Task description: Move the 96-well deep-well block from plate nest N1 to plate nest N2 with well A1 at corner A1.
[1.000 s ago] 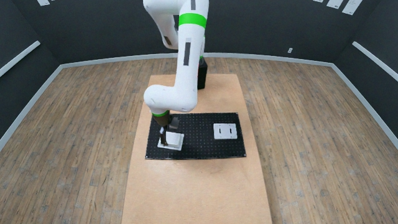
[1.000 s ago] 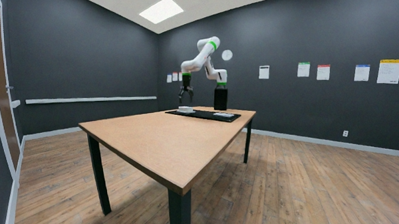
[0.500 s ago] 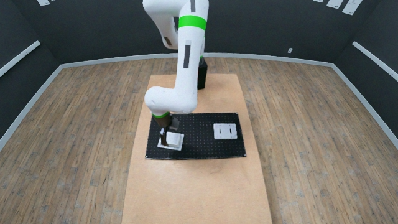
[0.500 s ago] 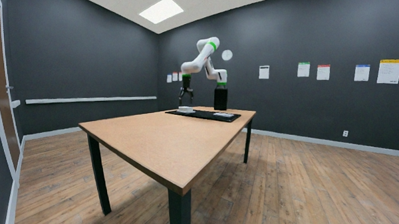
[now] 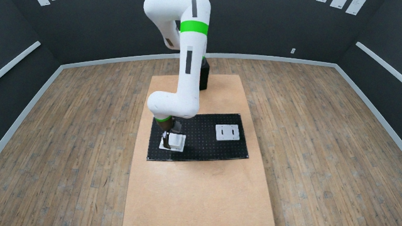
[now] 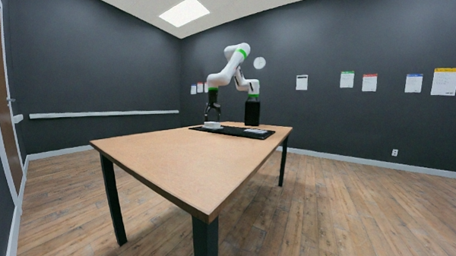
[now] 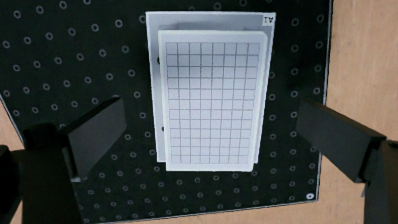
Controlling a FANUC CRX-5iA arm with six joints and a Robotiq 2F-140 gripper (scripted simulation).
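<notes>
Now: hand 40 mm above the 96-well deep-well block. Also, from my hand: A1 label: 460 mm to the left, 60 mm below, 50 mm ahead; plate nest N2: 400 mm to the left, 70 mm below, 10 mm behind; plate nest N1: 70 mm below.
</notes>
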